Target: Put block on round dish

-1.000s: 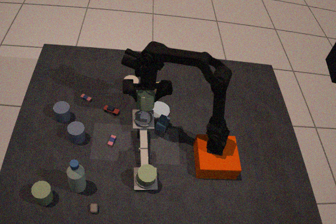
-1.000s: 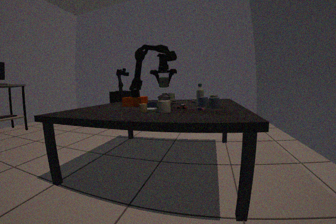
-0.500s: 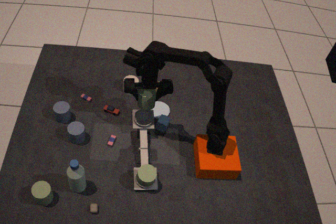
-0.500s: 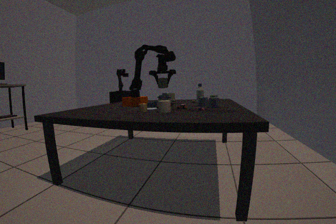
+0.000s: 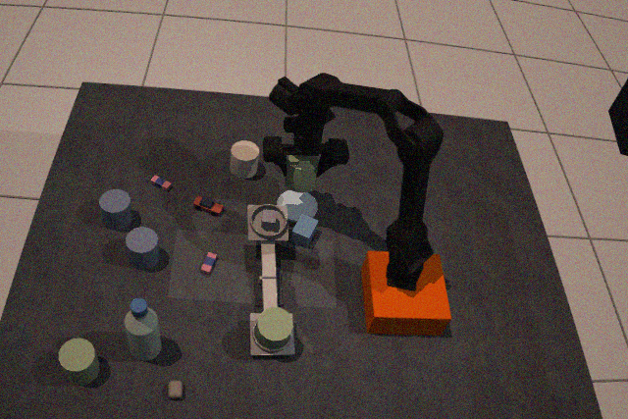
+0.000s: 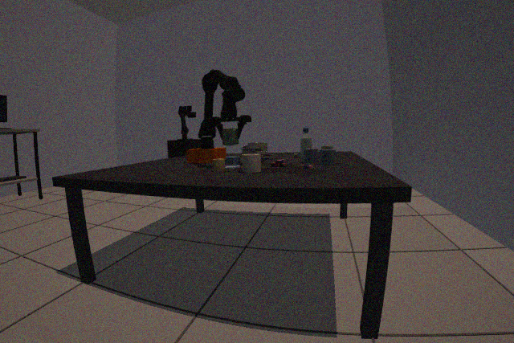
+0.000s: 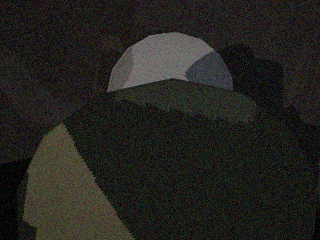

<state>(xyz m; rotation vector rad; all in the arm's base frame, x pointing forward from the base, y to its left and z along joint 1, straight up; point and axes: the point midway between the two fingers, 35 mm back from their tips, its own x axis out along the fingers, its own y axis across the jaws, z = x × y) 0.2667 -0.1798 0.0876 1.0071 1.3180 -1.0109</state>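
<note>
Now: the grey-blue block 50 mm ahead of my gripper tip, 120 mm to the left of it and 40 mm below it. Also, from my gripper tip: cream cylinder (150 mm ahead, 110 mm to the right, 90 mm below); then balance (20 mm ahead, 240 mm to the left, 100 mm below); then pale round dish (10 mm to the right, 120 mm below).
</note>
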